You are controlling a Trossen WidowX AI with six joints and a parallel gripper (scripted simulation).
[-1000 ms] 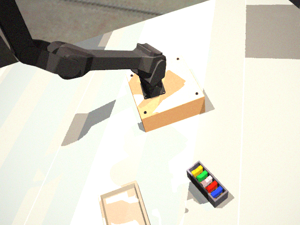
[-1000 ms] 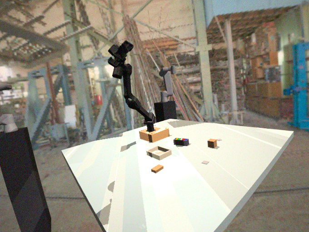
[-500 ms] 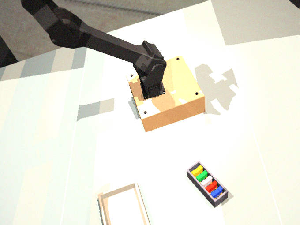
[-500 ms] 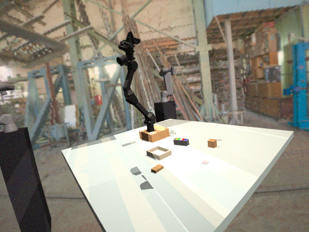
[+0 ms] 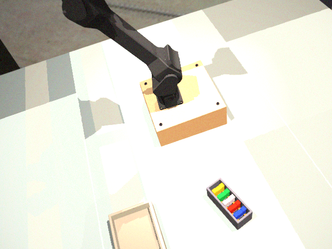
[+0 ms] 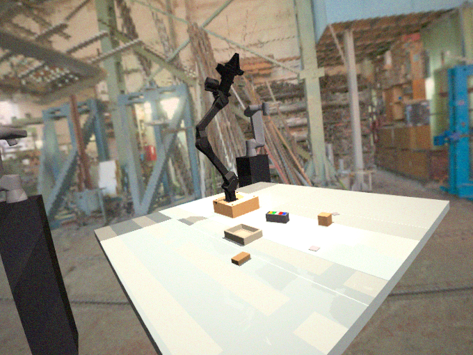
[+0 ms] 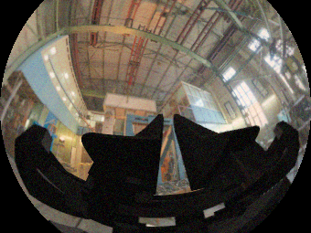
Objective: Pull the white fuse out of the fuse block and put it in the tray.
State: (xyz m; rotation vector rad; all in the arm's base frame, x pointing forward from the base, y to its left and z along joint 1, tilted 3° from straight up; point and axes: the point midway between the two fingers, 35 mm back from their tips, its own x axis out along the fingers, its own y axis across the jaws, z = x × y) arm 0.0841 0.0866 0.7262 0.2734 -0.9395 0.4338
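The white fuse is 800 mm below my gripper tip, 170 mm ahead of it and 10 mm to the right of it. The rest, counted from my gripper tip: red fuse 800 mm below, 190 mm ahead; then yellow fuse 800 mm below, 140 mm ahead, 20 mm to the right; then green fuse 800 mm below, 160 mm ahead, 20 mm to the right.
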